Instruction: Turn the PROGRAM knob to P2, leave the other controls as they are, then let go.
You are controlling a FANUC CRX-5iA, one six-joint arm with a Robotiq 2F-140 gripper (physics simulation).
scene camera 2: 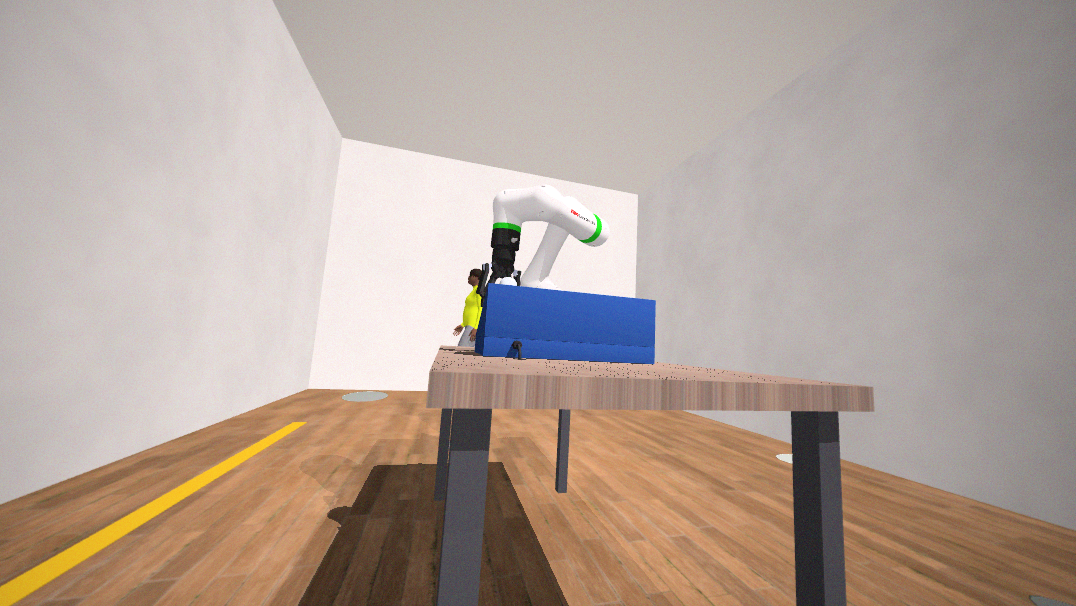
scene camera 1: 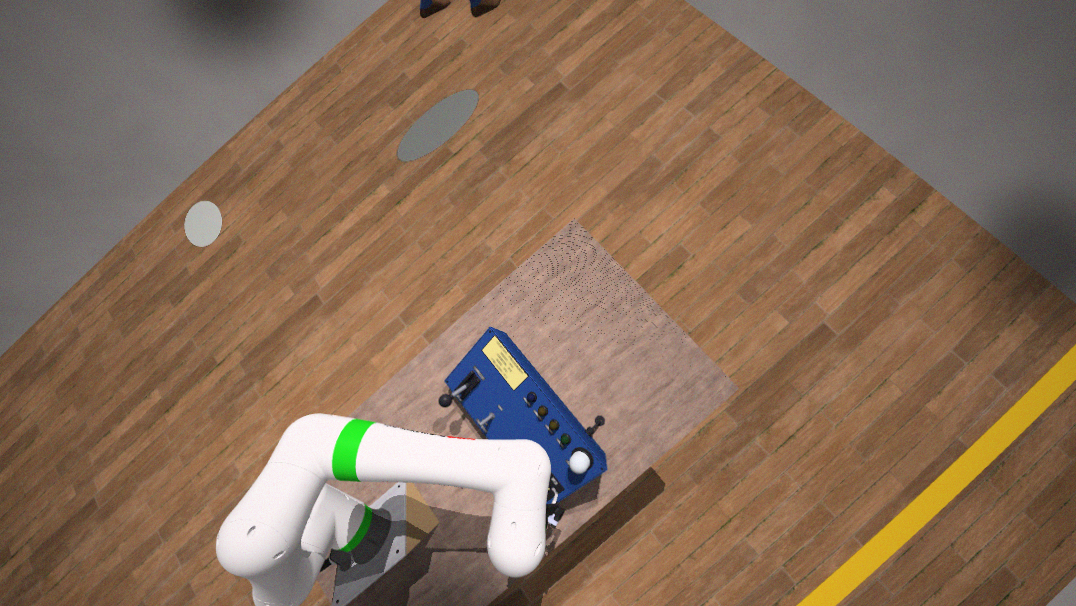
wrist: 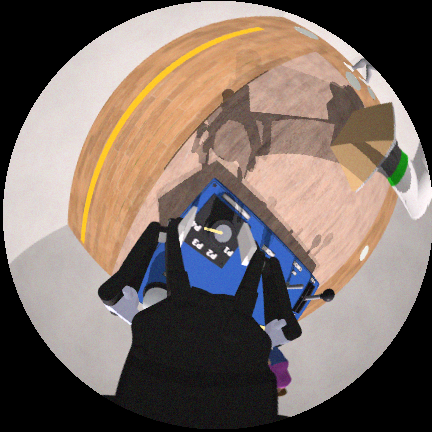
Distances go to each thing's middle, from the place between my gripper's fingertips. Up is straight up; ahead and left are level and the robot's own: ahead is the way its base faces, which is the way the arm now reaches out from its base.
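There is the blue control box (scene camera 1: 503,383), and my hand is 80 mm short of it. My hand is also 200 mm to the right of that box.
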